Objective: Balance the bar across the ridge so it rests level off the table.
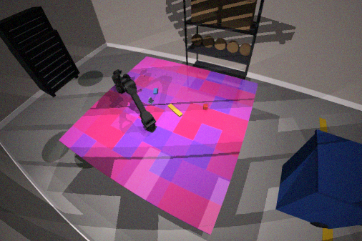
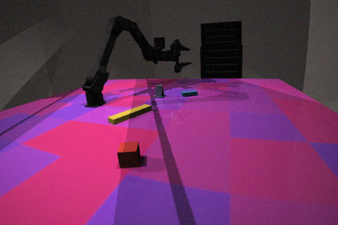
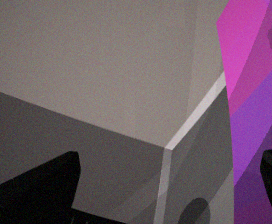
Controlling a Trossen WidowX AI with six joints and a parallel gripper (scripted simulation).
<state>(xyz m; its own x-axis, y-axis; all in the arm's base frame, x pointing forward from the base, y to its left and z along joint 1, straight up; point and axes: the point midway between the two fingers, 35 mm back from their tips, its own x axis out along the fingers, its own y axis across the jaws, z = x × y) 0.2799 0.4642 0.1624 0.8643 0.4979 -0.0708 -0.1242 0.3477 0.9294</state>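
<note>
The yellow bar is 8 cm behind my gripper tip, 56 cm to the right of it and 15 cm below it. Round my gripper tip: red-orange cube 4 cm ahead, 78 cm to the right, 14 cm below; small blue block 5 cm ahead, 29 cm to the right, 15 cm below.
</note>
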